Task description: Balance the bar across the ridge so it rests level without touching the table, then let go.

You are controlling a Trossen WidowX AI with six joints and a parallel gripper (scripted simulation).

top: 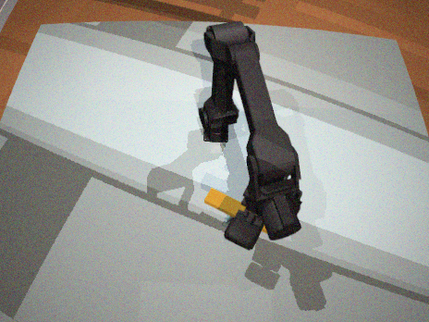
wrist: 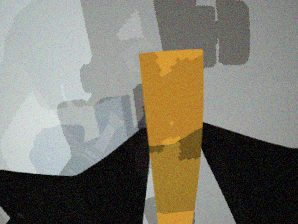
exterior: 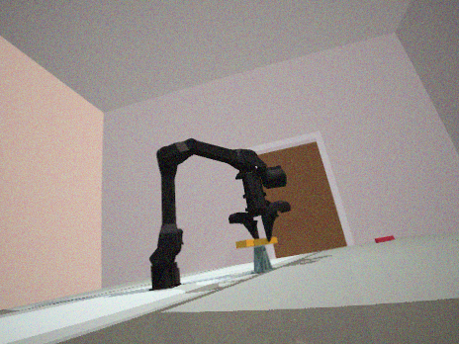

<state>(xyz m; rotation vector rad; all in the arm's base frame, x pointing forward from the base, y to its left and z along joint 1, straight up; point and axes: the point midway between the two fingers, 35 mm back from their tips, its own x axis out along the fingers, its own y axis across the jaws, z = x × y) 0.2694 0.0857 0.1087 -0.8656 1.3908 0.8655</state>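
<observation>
Now: the yellow bar 1 cm behind my gripper tip and 3 cm to the right of it. Also, from my gripper tip: red block 47 cm ahead, 41 cm to the left, 7 cm below.
</observation>
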